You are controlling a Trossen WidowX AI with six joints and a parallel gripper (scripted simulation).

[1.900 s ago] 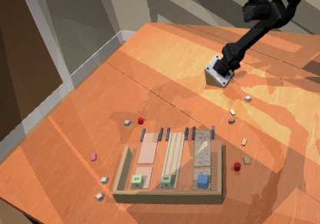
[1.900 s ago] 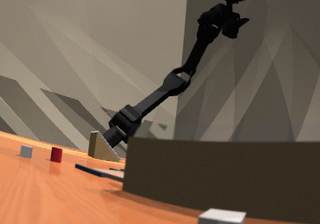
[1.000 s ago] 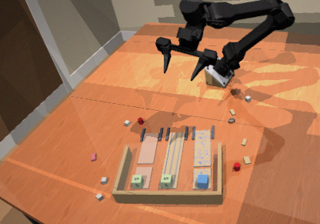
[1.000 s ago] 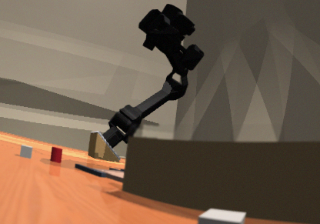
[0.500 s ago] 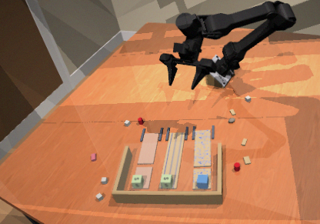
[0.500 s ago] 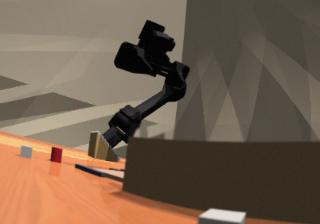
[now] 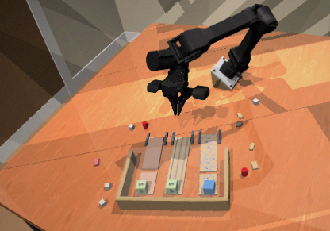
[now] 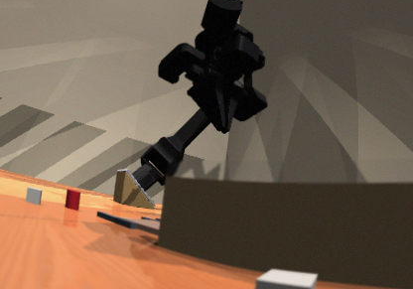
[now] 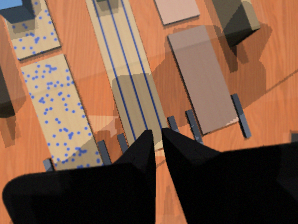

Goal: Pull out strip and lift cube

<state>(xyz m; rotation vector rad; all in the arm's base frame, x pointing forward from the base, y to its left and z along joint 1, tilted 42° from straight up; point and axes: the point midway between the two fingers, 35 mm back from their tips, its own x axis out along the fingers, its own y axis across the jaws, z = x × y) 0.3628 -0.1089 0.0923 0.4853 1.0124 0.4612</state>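
The strip is 130 mm below my gripper tip, 90 mm ahead of it and 20 mm to the left of it.
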